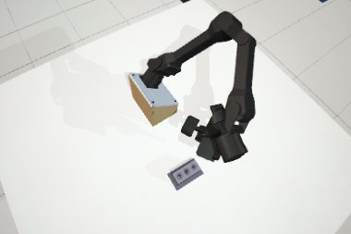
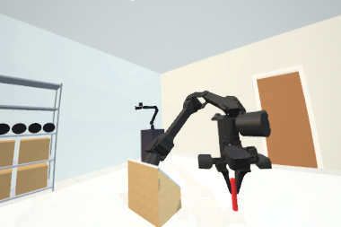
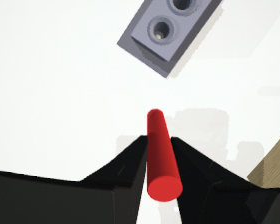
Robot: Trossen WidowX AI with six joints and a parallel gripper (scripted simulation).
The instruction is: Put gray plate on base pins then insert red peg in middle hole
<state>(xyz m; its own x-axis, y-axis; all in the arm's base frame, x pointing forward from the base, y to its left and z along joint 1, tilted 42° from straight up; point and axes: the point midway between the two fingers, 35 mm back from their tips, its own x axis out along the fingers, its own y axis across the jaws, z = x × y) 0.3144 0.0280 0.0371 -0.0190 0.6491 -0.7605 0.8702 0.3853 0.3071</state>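
Right now my gripper tip is 9 cm to the left of the gray plate, 7 cm above it and 3 cm short of it. Round my gripper tip: red peg right at my gripper tip; flat gray base 11 cm below, 9 cm to the right, 3 cm ahead.
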